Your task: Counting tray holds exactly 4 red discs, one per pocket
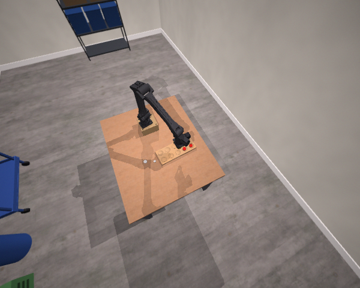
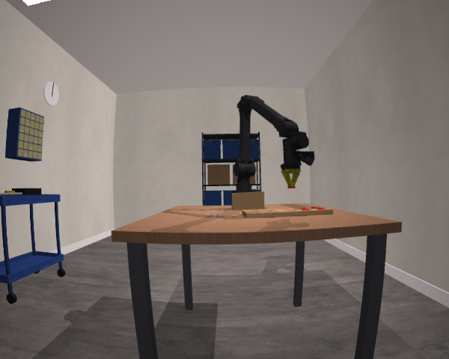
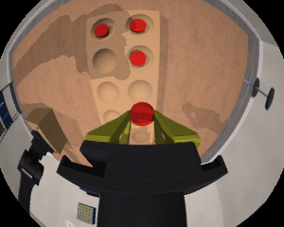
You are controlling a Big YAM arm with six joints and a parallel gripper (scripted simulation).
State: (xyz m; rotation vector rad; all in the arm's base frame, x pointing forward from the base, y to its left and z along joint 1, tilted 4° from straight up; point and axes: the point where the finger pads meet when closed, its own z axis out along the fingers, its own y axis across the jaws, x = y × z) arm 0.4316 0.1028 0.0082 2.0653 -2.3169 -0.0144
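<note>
Right now the wooden counting tray is 4 cm behind my hand and 12 cm below it. From my hand the other things lie so: white piece: 6 cm behind, 24 cm to the right, 13 cm below; white disc: 11 cm behind, 31 cm to the right, 12 cm below.
</note>
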